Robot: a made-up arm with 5 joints. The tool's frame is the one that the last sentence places.
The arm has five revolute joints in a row. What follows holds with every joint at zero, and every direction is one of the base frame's. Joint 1 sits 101.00 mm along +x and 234.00 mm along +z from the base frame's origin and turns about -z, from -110.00 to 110.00 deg. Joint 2 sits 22.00 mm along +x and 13.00 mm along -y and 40.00 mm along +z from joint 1 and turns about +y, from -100.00 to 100.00 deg. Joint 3 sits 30.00 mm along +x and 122.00 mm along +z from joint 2 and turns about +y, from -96.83 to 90.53 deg. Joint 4 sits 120.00 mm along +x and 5.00 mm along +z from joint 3 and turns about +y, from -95.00 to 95.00 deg. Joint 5 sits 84.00 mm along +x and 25.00 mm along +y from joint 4 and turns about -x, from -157.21 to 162.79 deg. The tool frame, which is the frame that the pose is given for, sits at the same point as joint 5; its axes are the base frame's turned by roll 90.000, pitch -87.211 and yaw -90.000 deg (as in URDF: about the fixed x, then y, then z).
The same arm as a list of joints. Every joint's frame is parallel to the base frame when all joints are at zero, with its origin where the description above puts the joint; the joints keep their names.
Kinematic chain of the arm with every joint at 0, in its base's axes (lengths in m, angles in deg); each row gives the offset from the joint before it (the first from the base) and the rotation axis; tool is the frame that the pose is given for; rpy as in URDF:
joint 1: xyz 0.101 0 0.234 axis -z
joint 2: xyz 0.022 -0.013 0.04 axis +y
joint 3: xyz 0.03 0 0.122 axis +y
joint 4: xyz 0.12 0 0.005 axis +y
joint 5: xyz 0.084 0.025 0 axis -x
tool: xyz 0 0 0 rpy 90 -87.21 -90
Joint limits (deg, base to tool): -110..110 -100..100 -96.83..90.53 -95..95 -157.21..162.79

